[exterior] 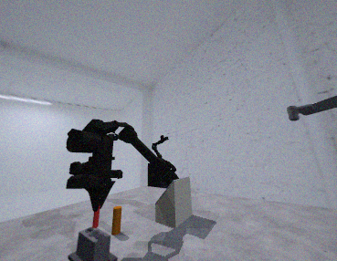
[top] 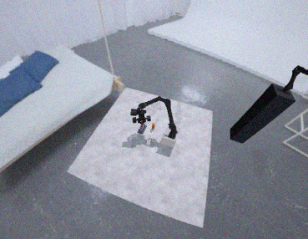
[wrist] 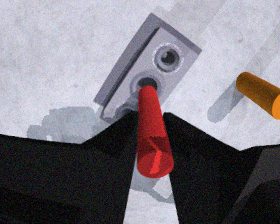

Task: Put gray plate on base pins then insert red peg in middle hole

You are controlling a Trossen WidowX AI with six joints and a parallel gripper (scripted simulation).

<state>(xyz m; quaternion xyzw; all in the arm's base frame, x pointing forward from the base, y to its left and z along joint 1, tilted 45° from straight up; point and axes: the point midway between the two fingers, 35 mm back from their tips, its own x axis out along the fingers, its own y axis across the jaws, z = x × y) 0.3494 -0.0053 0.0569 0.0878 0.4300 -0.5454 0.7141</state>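
Now: gripper tip 7 cm above the gray plate. From my gripper tip the other things lie so: red peg right at my gripper tip; orange block 11 cm behind, 7 cm to the right, 7 cm below; base 11 cm below.
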